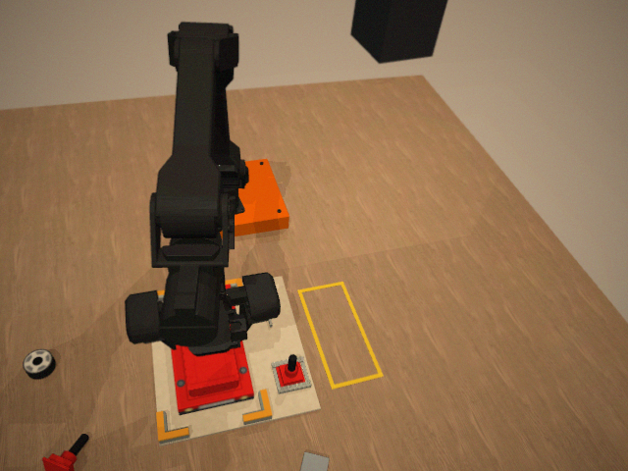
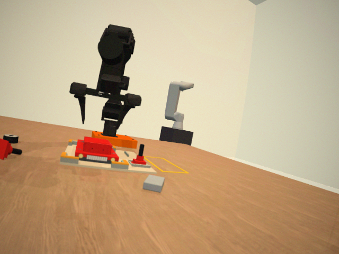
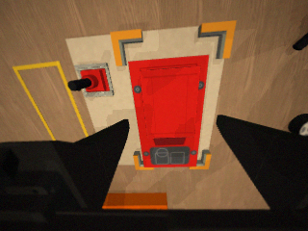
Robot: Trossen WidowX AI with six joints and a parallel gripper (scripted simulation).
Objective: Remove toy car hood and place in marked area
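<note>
The hood is 50 mm below my gripper tip. The rest, counted from my gripper tip: black wheel (230 mm to the right, 90 mm behind, 80 mm below).
</note>
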